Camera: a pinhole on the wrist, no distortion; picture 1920 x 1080 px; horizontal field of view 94.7 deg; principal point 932.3 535.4 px. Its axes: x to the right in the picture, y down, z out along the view. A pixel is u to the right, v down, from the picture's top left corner.
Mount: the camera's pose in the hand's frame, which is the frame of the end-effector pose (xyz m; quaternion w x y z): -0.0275 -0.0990 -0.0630 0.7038 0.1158 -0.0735 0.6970
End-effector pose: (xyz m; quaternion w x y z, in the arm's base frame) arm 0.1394 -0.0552 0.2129 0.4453 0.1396 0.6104 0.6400
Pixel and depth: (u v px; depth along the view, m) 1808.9 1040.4 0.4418
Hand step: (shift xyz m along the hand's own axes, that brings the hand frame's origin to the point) -0.2460 0.2063 0.4935
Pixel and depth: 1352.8 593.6 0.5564
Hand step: -0.0272 0.0084 0.5448
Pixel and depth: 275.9 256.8 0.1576
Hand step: 0.0291 -0.2537 0.0547
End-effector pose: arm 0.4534 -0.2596 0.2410 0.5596 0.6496 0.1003 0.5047
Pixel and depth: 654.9 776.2 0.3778
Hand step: -0.1104 -0.3134 0.2754
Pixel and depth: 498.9 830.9 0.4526
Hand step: -0.1561 -0.4328 0.3230
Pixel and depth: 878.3 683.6 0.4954
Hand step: -0.0822 -0.2596 0.4108
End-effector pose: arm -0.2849 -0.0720 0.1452 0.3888 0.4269 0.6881 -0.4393
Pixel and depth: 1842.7 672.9 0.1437
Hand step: -0.0389 0.0055 0.1158
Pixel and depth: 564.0 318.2 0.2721
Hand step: 0.0530 -0.2806 0.1648
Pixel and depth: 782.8 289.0 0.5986
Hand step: 0.1719 -0.3557 0.4762
